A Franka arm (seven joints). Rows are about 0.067 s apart.
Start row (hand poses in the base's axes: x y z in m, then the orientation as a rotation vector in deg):
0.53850 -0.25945 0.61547 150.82 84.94 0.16
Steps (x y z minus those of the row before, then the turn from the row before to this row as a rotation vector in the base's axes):
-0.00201 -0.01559 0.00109 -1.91 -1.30 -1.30
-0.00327 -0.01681 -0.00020 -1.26 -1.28 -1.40
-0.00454 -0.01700 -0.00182 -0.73 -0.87 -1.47
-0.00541 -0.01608 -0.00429 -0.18 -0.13 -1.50
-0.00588 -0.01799 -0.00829 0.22 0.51 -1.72
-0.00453 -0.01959 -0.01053 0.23 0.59 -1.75
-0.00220 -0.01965 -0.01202 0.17 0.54 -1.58
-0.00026 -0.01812 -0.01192 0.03 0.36 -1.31
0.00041 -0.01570 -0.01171 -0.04 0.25 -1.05
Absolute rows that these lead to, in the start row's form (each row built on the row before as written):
0.53649 -0.27504 0.61656 149.76 82.10 0.33
0.53322 -0.29185 0.61636 149.26 79.40 0.92
0.52868 -0.30885 0.61454 149.35 76.94 1.33
0.52327 -0.32493 0.61025 150.14 74.87 1.15
0.51739 -0.34292 0.60196 151.60 72.84 0.36
0.51286 -0.36251 0.59143 153.08 70.77 -0.54
0.51066 -0.38216 0.57941 154.36 68.87 -1.39
0.51040 -0.40028 0.56749 155.28 67.22 -2.04
0.51081 -0.41598 0.55578 155.94 65.85 -2.55

